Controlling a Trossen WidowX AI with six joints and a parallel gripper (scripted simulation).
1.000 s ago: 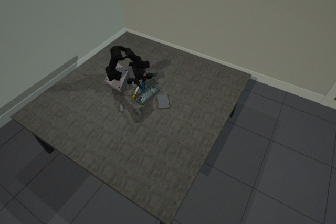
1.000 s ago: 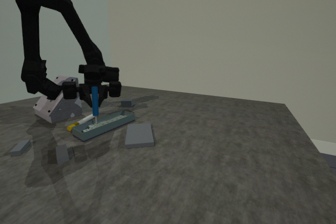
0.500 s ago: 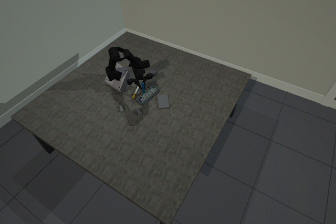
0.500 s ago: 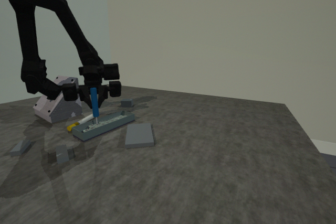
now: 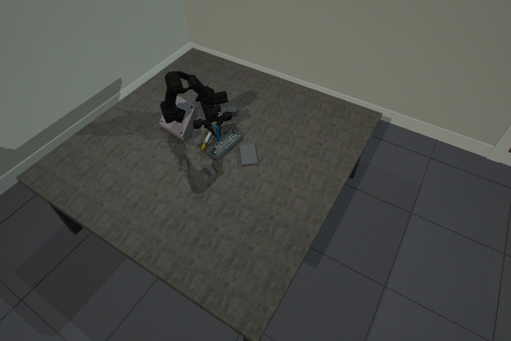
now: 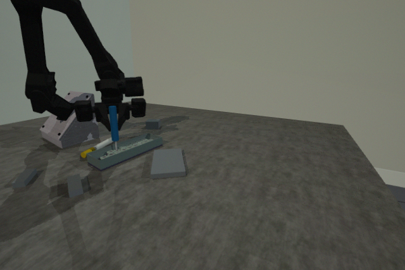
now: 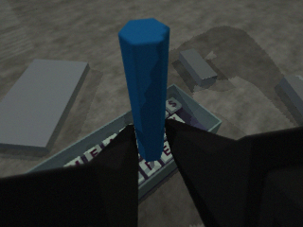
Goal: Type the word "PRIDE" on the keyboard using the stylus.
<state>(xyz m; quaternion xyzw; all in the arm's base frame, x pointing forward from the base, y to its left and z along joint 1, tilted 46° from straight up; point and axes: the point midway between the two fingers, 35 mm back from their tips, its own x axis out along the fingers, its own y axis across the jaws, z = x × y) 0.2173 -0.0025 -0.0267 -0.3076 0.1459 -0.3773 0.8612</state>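
The yellow-and-white pen is 7 cm behind my gripper tip, 2 cm to the right of it and 6 cm below it. Also, from my gripper tip: flat grey slab: 15 cm ahead, 3 cm to the left, 7 cm below; then blue stylus: 2 cm below.
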